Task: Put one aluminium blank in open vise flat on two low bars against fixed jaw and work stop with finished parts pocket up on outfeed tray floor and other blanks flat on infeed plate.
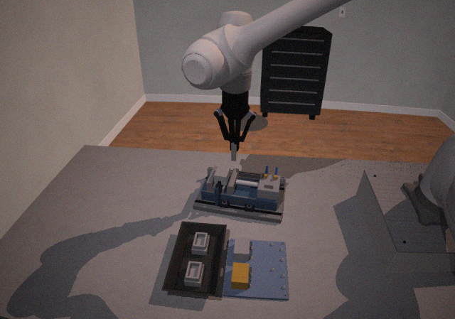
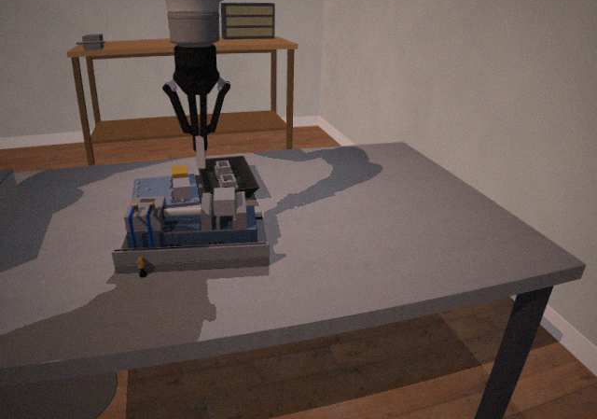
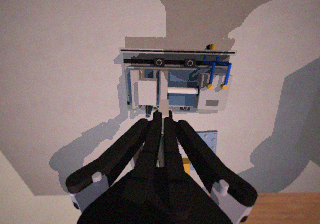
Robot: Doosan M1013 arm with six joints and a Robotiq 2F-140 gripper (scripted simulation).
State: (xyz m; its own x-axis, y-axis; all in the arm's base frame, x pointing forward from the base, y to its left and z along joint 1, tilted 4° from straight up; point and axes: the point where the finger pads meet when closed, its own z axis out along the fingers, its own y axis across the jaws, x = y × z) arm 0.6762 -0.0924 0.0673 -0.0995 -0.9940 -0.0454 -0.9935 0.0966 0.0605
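My gripper is now 170 mm above the blue vise and 30 mm past it. Round my hand: brass blank: 330 mm to the left, 180 mm below, 50 mm behind; then aluminium blank: 240 mm to the left, 180 mm below, 50 mm behind; then infeed plate: 280 mm to the left, 200 mm below, 100 mm behind.
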